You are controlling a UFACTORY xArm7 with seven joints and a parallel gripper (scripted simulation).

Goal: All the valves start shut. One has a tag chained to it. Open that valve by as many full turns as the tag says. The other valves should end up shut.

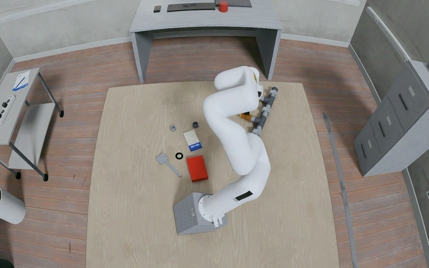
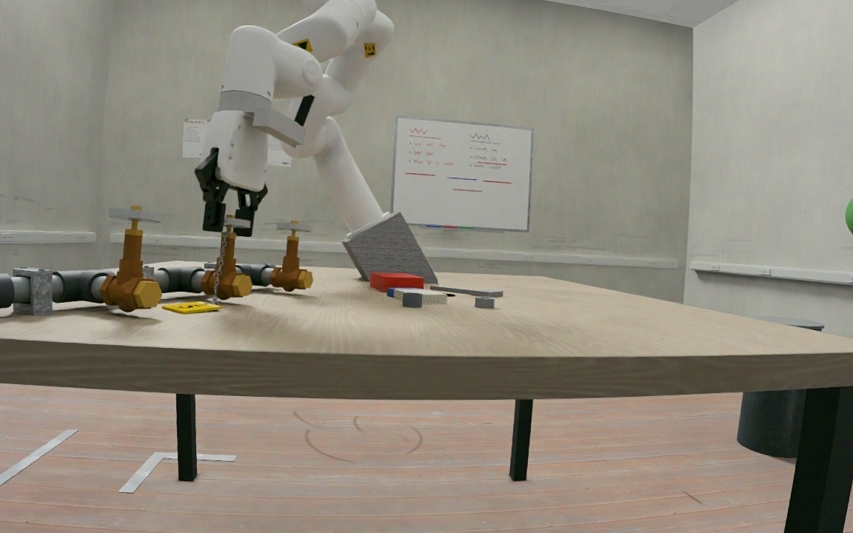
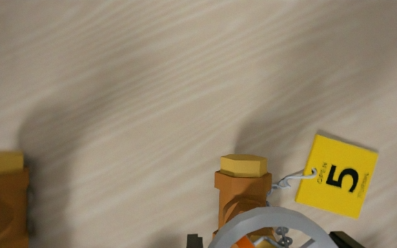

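Now: the yellow tag 80 mm ahead of my hand, 30 mm to the right of it and 110 mm below it. Also, from my hand: blue-and-white box 70 mm behind, 310 mm to the left, 110 mm below; then red block 240 mm behind, 320 mm to the left, 100 mm below; then grey nut 30 mm ahead, 400 mm to the left, 110 mm below.
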